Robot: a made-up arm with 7 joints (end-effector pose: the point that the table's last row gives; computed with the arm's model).
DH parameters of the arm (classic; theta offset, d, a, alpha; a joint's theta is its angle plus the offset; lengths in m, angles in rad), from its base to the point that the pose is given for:
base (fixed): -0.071 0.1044 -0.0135 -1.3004
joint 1: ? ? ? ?
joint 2: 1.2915 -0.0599 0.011 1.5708
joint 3: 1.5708 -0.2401 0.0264 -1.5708
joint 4: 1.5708 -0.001 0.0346 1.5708
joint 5: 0 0.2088 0.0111 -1.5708
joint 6: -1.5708 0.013 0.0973 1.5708
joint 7: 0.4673 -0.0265 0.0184 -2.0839
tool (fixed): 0.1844 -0.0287 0 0
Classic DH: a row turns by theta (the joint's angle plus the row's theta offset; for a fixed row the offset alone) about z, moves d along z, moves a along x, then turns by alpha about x.
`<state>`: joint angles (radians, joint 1 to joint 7).
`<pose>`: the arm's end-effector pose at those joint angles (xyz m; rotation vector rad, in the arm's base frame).
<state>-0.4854 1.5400 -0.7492 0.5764 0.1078 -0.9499 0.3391</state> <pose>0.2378 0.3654 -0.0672 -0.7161 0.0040 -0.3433</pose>
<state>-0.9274 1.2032 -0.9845 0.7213 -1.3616 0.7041 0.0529</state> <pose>0.2878 0.3578 -0.1974 -1.3982 0.0654 1.5510</pose>
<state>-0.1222 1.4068 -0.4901 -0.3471 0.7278 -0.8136 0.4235</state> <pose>0.1532 0.1161 -0.1084 -0.7581 0.2554 -1.1809</pose>
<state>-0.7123 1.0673 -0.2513 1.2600 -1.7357 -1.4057 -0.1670</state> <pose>0.1627 0.4849 -0.0122 -1.6095 -1.9704 -0.2922</pose>
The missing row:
joint 1: -1.3111 0.0481 0.0044 -1.5708
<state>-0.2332 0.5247 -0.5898 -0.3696 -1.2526 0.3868 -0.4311</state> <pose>0.1534 -0.1013 -0.1548 -2.3440 1.6423 0.2099</pose>
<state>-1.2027 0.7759 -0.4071 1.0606 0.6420 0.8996 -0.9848</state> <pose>0.3806 0.3434 -0.0711 -0.7399 0.3372 1.3879</pose>
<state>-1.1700 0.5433 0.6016 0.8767 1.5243 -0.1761 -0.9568</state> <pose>0.4315 0.2926 -0.0283 -0.6366 0.2685 0.5199</pose>
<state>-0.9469 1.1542 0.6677 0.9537 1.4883 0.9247 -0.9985</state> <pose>0.1349 0.5306 0.0823 -0.7564 -0.4294 1.9691</pose>
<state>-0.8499 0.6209 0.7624 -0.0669 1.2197 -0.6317 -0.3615</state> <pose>0.2817 0.2803 0.1721 -0.2457 -0.9235 -0.1823</pose>
